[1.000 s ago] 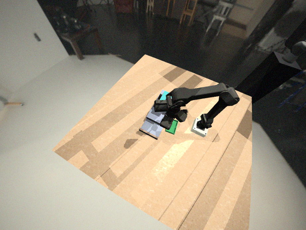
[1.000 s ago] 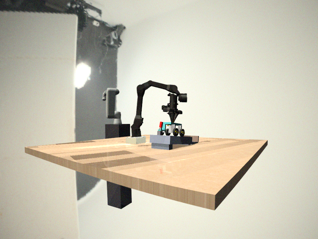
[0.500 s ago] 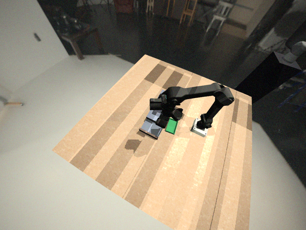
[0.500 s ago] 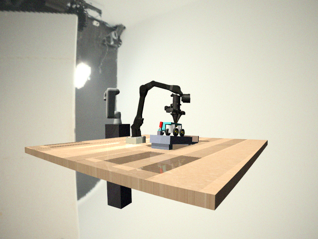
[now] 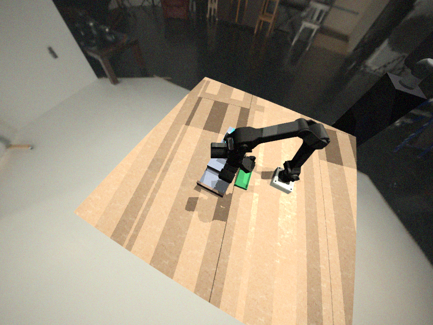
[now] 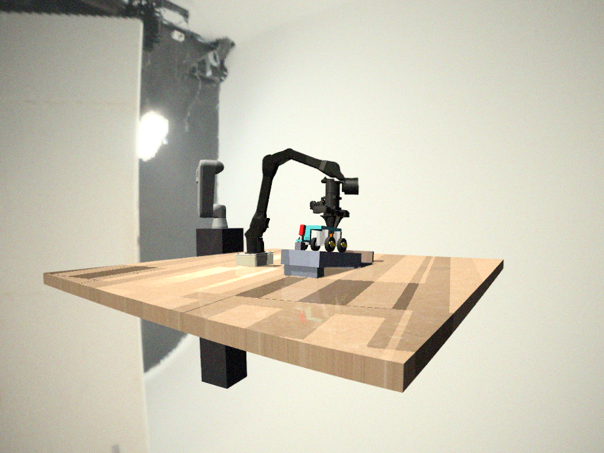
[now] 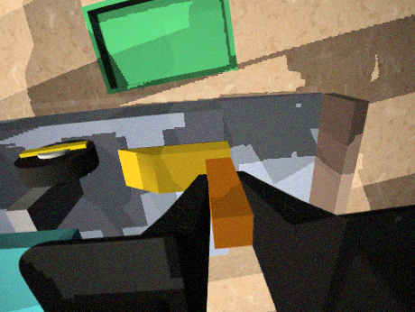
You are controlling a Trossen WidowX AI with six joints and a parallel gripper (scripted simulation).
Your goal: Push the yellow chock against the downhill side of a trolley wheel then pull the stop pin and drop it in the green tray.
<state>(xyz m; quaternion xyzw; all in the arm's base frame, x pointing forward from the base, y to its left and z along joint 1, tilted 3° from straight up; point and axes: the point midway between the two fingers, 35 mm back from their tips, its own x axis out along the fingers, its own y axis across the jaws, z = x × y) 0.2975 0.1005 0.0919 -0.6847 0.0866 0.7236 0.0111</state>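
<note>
The red-headed stop pin is 250 mm to the right of my gripper tip. Also, from my gripper tip: yellow chock: 20 mm to the right, 10 mm below; green tray: 80 mm behind, 30 mm to the right, 130 mm below; dark ramp lip: 70 mm ahead, 100 mm to the left, 90 mm below.
</note>
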